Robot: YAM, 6 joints.
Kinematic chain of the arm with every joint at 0, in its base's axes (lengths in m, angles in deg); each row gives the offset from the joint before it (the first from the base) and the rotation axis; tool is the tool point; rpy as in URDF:
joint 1: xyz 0 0 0.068 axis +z
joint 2: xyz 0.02 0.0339 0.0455 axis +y
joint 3: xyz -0.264 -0.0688 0 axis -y
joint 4: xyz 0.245 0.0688 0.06 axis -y
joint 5: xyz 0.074 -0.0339 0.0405 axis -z
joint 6: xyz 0.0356 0 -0.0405 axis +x
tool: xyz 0 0 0 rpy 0 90 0
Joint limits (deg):
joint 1: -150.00..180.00
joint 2: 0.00..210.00
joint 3: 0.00..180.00
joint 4: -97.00..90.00
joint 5: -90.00..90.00
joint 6: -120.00..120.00
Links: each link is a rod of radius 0.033 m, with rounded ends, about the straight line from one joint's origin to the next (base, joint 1, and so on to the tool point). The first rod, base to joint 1, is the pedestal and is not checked.
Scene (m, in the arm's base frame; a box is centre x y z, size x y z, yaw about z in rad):
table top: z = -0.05
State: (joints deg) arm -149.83 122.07 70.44 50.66 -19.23 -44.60
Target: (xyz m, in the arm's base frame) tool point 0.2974 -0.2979 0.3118
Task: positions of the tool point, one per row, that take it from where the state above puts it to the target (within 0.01 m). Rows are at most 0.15 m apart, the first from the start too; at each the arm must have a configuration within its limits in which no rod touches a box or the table.
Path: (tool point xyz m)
1: -0.3195 -0.3351 0.2002
2: -0.2214 -0.4011 0.2196
3: -0.1104 -0.4387 0.2388
4: 0.0049 -0.4457 0.2576
5: 0.1164 -0.4225 0.2761
6: 0.2161 -0.3718 0.2941
7: 0.2974 -0.2979 0.3118

